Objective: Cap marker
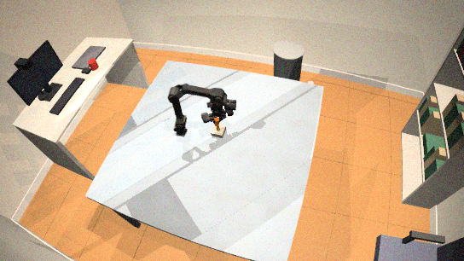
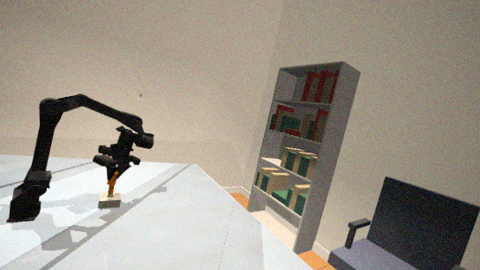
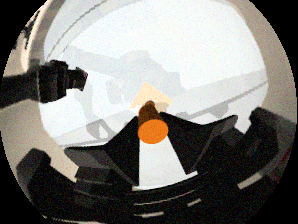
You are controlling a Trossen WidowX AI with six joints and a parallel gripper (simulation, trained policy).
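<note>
Now: the orange marker 3 cm below my gripper tip. From my gripper tip the other things lie so: orange cap 1 cm above; holder block 9 cm below.
</note>
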